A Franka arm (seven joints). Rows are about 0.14 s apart.
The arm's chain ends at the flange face. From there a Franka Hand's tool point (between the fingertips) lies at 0.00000 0.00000 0.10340 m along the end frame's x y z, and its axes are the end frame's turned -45 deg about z.
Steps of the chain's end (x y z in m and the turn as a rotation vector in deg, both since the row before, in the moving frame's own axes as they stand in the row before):
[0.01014, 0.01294, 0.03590, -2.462, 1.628, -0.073]
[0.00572, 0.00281, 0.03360, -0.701, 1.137, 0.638]
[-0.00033, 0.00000, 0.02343, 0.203, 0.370, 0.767]
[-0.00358, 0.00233, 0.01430, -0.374, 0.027, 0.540]
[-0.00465, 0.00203, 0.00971, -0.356, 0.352, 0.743]
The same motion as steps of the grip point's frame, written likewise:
[-0.00304, 0.02154, 0.03576, -2.892, -0.590, -0.073]
[0.00260, 0.00838, 0.03357, -1.300, 0.308, 0.638]
[0.00050, -0.00002, 0.02343, -0.118, 0.405, 0.767]
[-0.00462, -0.00037, 0.01430, -0.284, -0.245, 0.540]
[-0.00473, -0.00095, 0.00971, -0.501, -0.003, 0.743]

